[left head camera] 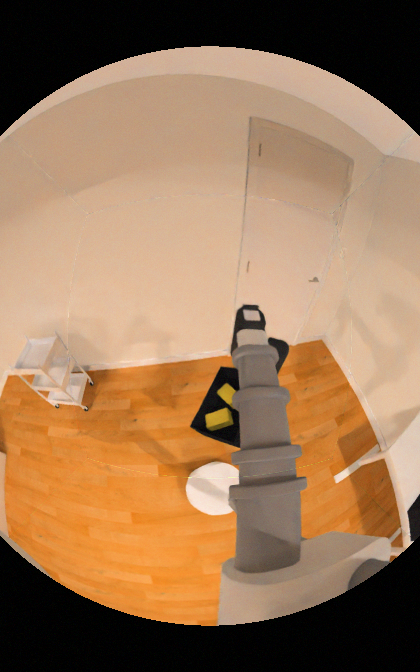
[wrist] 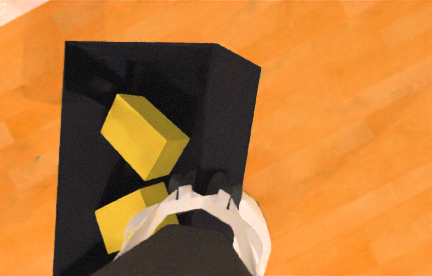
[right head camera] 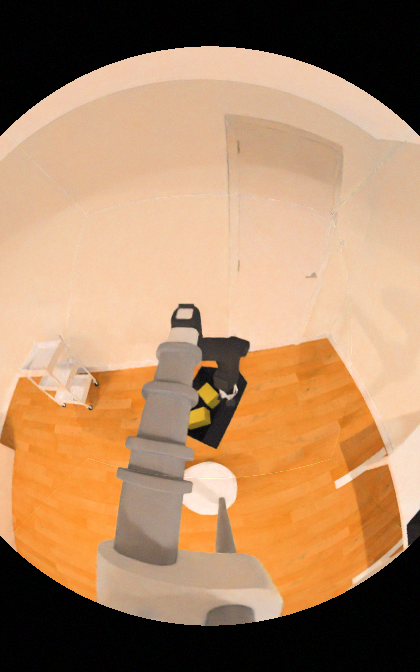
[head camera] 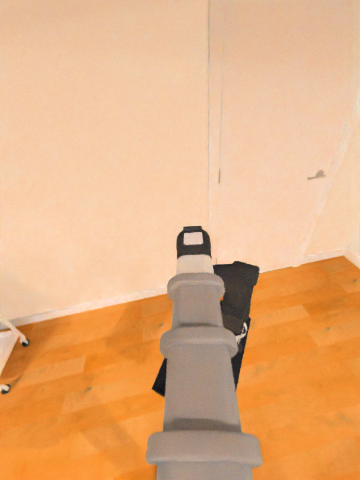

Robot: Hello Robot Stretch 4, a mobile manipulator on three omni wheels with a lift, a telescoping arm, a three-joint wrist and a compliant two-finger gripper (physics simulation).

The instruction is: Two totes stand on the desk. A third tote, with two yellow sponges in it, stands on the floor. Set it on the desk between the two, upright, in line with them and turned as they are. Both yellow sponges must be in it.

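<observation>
The black tote [head camera: 242, 357] [left head camera: 204, 419] [right head camera: 220, 431] [wrist: 231, 115] hangs above the floor and looks tilted. My gripper [right head camera: 228, 390] [wrist: 206, 184] is shut on one of its long walls; in the left head view the arm hides the fingers. Two yellow sponges lie inside the tote: one sponge [left head camera: 227, 394] [right head camera: 208, 395] [wrist: 140, 137] lies near the middle, the other sponge [left head camera: 219, 419] [right head camera: 199, 418] [wrist: 120, 220] beside it, partly behind the gripper in the wrist view. The two totes on the desk cannot be made out clearly.
A white wheeled cart [left head camera: 40, 354] [right head camera: 44, 355] stands at the left by the wall. A door [head camera: 270, 125] [left head camera: 290, 240] [right head camera: 280, 240] is behind the arm. The round white base [left head camera: 210, 490] [right head camera: 212, 487] is below. At the far right edge are white beams and a dark shape [right head camera: 415, 522].
</observation>
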